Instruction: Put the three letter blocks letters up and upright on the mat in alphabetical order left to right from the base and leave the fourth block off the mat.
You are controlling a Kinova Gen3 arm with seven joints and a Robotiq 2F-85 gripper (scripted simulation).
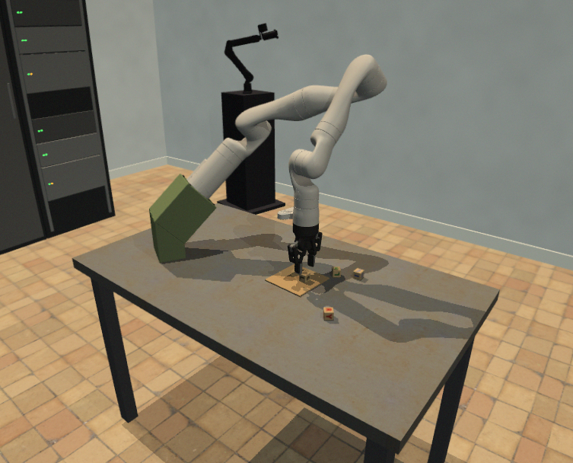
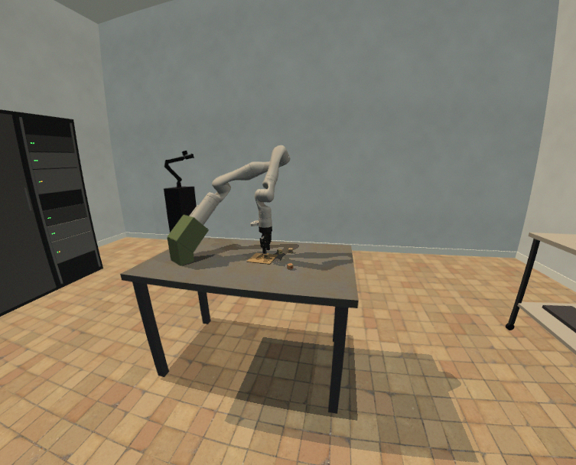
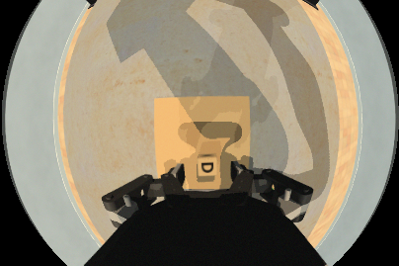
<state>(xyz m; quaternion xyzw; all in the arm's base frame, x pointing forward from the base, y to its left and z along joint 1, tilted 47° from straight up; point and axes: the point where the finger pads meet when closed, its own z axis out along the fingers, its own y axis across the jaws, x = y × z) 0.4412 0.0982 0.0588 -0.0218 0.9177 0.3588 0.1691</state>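
The tan mat lies 20 mm behind my hand, 10 mm to the right of it and 50 mm below it.
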